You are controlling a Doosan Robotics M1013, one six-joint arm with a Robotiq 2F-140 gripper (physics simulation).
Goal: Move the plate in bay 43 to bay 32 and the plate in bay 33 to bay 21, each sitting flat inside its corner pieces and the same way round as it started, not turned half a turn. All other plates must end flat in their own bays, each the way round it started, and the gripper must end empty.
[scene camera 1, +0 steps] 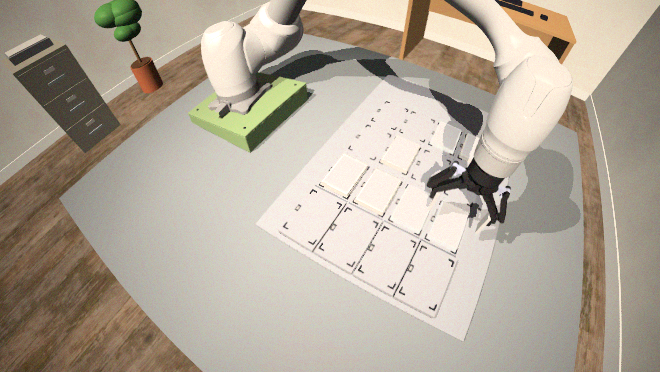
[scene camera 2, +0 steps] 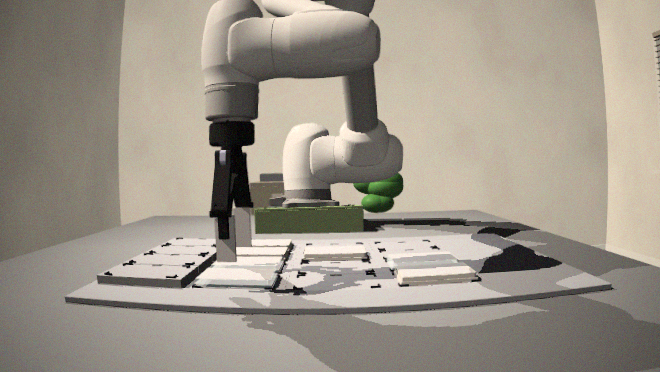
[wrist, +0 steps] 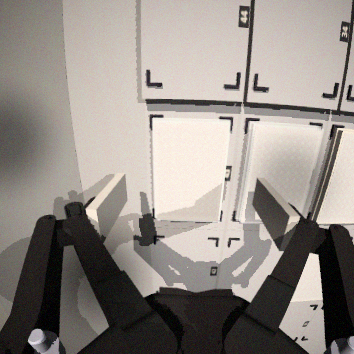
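Seen in the pictures: gripper, fingertip midpoint: (scene camera 1: 454,217) (scene camera 2: 235,253) (wrist: 189,188); arm's base at its link origin: (scene camera 1: 240,97) (scene camera 2: 308,206).
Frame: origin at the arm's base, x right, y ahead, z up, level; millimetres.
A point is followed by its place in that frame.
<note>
The plate in bay 43 (scene camera 1: 447,229) @[x 248, y 778, z -38 mm] (scene camera 2: 237,278) @[x 228, y 815, z -38 mm] (wrist: 187,165) @[x 242, y 781, z -38 mm] is white and lies flat in its corner pieces. My gripper (scene camera 1: 458,209) @[x 229, y 781, z -4 mm] (scene camera 2: 235,251) @[x 229, y 781, z -4 mm] (wrist: 189,188) @[x 229, y 781, z -4 mm] is open and empty, low over it; in the wrist view its fingers stand on either side of the plate's lower part. The gap below the tips is unclear. The plate in bay 33 (scene camera 1: 411,209) @[x 222, y 671, z -38 mm] (wrist: 282,165) @[x 226, y 673, z -38 mm] lies flat beside it, partly behind the right finger in the wrist view. Bay 32 (scene camera 1: 422,161) @[x 28, y 673, z -53 mm] holds no plate and lies partly under a finger's shadow. Bay 21 (scene camera 1: 414,125) @[x -131, y 620, z -53 mm] holds no plate.
Plates in bay 23 (scene camera 1: 378,191) @[x 198, y 572, z -38 mm] (wrist: 340,180) @[x 196, y 595, z -38 mm] and bay 13 (scene camera 1: 344,175) @[x 180, y 467, z -38 mm] continue the row. The plate in bay 22 (scene camera 1: 400,153) @[x 37, y 599, z -38 mm] (scene camera 2: 335,252) @[x 33, y 630, z -38 mm] adjoins bay 32. Plates in bays 31 (scene camera 1: 445,137) @[x -100, y 733, z -38 mm] and 41 (scene camera 2: 437,276) @[x -80, y 882, z -41 mm] lie beyond. Raised bay 44 (scene camera 1: 427,282) @[x 404, y 753, z -38 mm] (wrist: 195,45) @[x 362, y 755, z -38 mm] borders bay 43.
</note>
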